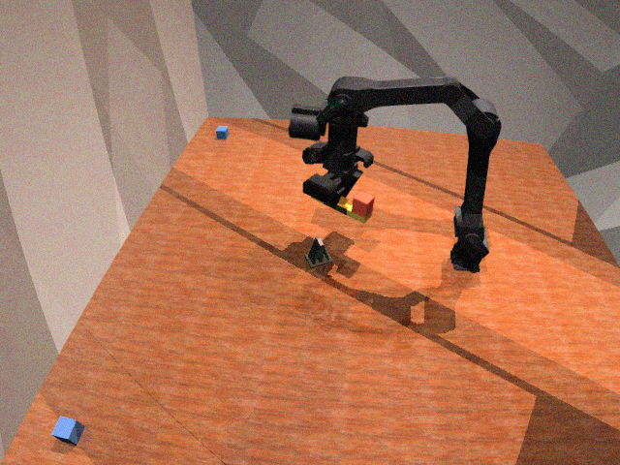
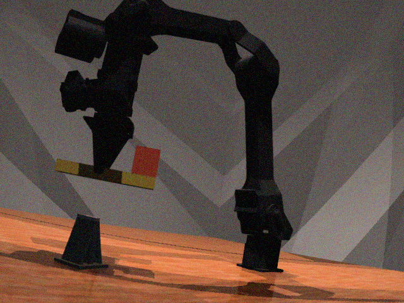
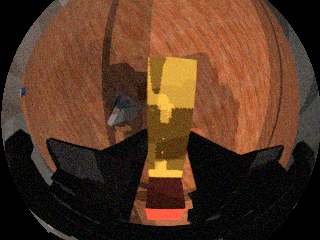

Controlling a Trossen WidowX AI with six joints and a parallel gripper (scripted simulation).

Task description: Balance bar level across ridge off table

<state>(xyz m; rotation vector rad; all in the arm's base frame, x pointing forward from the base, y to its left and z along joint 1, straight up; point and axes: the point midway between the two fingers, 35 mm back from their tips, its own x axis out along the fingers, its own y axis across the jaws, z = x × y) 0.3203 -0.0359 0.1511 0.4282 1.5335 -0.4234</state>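
My gripper tip is now 3 cm past the bar, 2 cm to the right of it and 2 cm below it.
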